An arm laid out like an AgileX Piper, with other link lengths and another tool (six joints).
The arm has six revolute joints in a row. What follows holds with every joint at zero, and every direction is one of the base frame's. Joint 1 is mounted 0.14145 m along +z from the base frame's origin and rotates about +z. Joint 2 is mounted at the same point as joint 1 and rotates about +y. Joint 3 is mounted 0.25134 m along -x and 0.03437 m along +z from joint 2 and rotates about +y. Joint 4 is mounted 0.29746 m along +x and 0.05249 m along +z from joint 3 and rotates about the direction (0.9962, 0, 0.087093). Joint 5 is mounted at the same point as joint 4 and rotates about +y. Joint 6 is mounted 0.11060 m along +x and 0.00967 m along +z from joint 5 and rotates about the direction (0.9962, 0, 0.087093). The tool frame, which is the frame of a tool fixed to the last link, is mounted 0.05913 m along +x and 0.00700 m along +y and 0.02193 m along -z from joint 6; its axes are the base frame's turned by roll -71.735, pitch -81.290 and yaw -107.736 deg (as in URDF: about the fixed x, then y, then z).
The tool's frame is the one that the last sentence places.
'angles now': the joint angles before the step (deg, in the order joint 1, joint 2, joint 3, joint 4, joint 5, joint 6). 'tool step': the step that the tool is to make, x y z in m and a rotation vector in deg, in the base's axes. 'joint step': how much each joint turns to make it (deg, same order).
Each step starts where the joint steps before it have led.
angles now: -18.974, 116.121, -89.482, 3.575, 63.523, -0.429
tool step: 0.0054, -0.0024, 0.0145, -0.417, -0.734, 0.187
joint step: -0.002, -0.117, -2.718, -0.210, 2.009, -0.002
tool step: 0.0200, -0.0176, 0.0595, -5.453, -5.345, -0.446
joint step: -0.001, -1.095, -9.947, -3.772, 4.178, 1.434
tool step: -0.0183, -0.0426, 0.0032, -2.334, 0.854, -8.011
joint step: -4.914, -0.550, 0.173, -3.290, 0.441, 3.603
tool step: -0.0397, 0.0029, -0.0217, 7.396, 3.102, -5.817
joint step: -4.065, -4.368, 10.421, 5.243, -0.013, 0.821
